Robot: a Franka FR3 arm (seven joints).
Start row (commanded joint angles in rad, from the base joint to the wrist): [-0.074, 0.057, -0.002, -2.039, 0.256, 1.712, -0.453]
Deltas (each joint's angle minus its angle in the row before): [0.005, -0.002, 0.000, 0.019, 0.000, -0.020, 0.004]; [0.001, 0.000, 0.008, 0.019, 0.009, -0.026, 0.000]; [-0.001, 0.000, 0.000, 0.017, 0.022, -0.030, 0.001]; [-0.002, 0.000, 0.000, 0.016, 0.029, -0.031, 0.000]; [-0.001, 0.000, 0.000, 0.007, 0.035, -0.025, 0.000]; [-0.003, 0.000, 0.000, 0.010, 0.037, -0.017, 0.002]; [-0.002, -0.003, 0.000, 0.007, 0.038, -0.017, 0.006]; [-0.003, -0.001, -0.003, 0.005, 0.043, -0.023, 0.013]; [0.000, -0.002, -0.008, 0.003, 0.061, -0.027, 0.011]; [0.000, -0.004, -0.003, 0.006, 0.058, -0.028, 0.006]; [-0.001, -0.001, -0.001, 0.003, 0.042, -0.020, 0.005]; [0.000, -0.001, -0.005, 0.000, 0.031, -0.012, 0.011]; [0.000, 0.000, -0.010, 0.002, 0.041, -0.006, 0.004]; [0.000, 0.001, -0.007, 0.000, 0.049, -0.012, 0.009]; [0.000, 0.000, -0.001, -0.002, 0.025, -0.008, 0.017]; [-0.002, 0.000, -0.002, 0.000, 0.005, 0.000, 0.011]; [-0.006, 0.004, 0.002, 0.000, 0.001, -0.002, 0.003]
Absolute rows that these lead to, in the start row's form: [-0.069, 0.055, -0.002, -2.020, 0.256, 1.692, -0.449]; [-0.068, 0.055, 0.006, -2.001, 0.265, 1.666, -0.449]; [-0.069, 0.055, 0.006, -1.984, 0.287, 1.636, -0.448]; [-0.071, 0.055, 0.006, -1.968, 0.316, 1.605, -0.448]; [-0.072, 0.055, 0.006, -1.961, 0.351, 1.580, -0.448]; [-0.075, 0.055, 0.006, -1.951, 0.388, 1.563, -0.446]; [-0.077, 0.052, 0.006, -1.944, 0.426, 1.546, -0.440]; [-0.080, 0.051, 0.003, -1.939, 0.469, 1.523, -0.427]; [-0.080, 0.049, -0.005, -1.936, 0.530, 1.496, -0.416]; [-0.080, 0.045, -0.008, -1.930, 0.588, 1.468, -0.410]; [-0.081, 0.044, -0.009, -1.927, 0.630, 1.448, -0.405]; [-0.081, 0.043, -0.014, -1.927, 0.661, 1.436, -0.394]; [-0.081, 0.043, -0.024, -1.925, 0.702, 1.430, -0.390]; [-0.081, 0.044, -0.031, -1.925, 0.751, 1.418, -0.381]; [-0.081, 0.044, -0.032, -1.927, 0.776, 1.410, -0.364]; [-0.083, 0.044, -0.034, -1.927, 0.781, 1.410, -0.353]; [-0.089, 0.048, -0.032, -1.927, 0.782, 1.408, -0.350]
